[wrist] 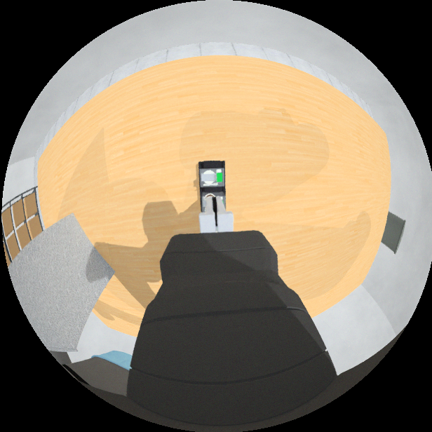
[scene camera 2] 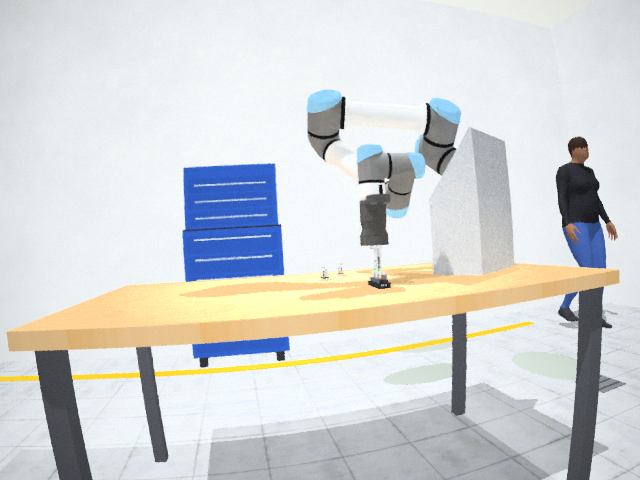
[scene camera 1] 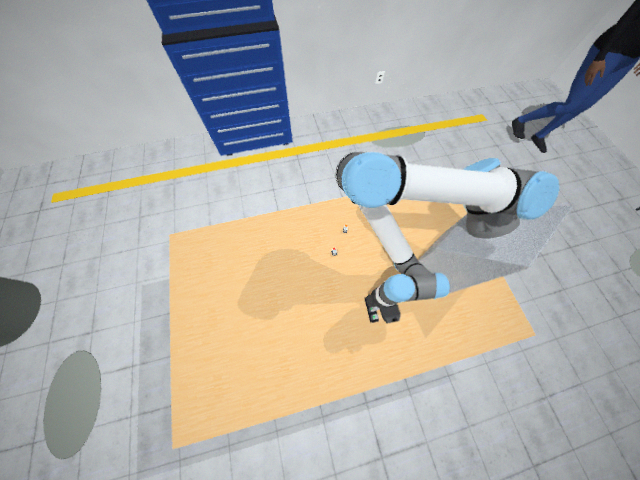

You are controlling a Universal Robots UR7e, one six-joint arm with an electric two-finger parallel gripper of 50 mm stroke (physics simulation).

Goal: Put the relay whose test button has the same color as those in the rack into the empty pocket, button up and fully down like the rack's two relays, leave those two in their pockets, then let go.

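Places are measured from the arm's base along level axes (x ahead, y left, z up), in metres.
Pixels of known places: gripper, fingertip midpoint: (scene camera 2: 377, 269) (scene camera 1: 373, 308); arm's base, origin of the base link: (scene camera 2: 467, 175) (scene camera 1: 492, 224).
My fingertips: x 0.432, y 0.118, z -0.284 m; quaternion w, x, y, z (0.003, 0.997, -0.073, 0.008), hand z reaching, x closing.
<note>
Ahead of a thing's pixels: the offset from my fingertips to its top centre. Level surfaces: height alone.
The black rack @(0.025 m down, 0.000 m ahead, 0.001 m left) (scene camera 1: 374, 320) (scene camera 2: 381, 284) (wrist: 212, 163) stands on the table below my gripper. A relay with a green button (wrist: 210, 177) sits upright in its far end pocket in the wrist view. A second relay (wrist: 209, 195) shows partly in the middle pocket, behind my fingertips. The remaining pocket is hidden by the fingers. My gripper (scene camera 2: 377, 269) (wrist: 214, 205) is shut and empty, pointing down, with its fingertips low over the rack; contact cannot be told. A red-button relay @(0.004 m down, 0.065 m ahead, 0.295 m right) (scene camera 1: 334, 252) (scene camera 2: 324, 273) and an orange-looking-button relay @(0.004 m down, 0.027 m back, 0.389 m right) (scene camera 1: 345, 229) (scene camera 2: 340, 269) stand apart on the table.
The wooden table @(0.048 m down) (scene camera 1: 232, 361) (scene camera 2: 155, 310) (wrist: 280, 100) carries everything. The grey slanted robot pedestal (scene camera 1: 496, 253) (scene camera 2: 480, 206) (wrist: 60, 285) stands at its right side in the scene views. A blue drawer cabinet (scene camera 1: 232, 77) (scene camera 2: 232, 206) and a person (scene camera 1: 578, 98) (scene camera 2: 584, 196) are beyond the table.
</note>
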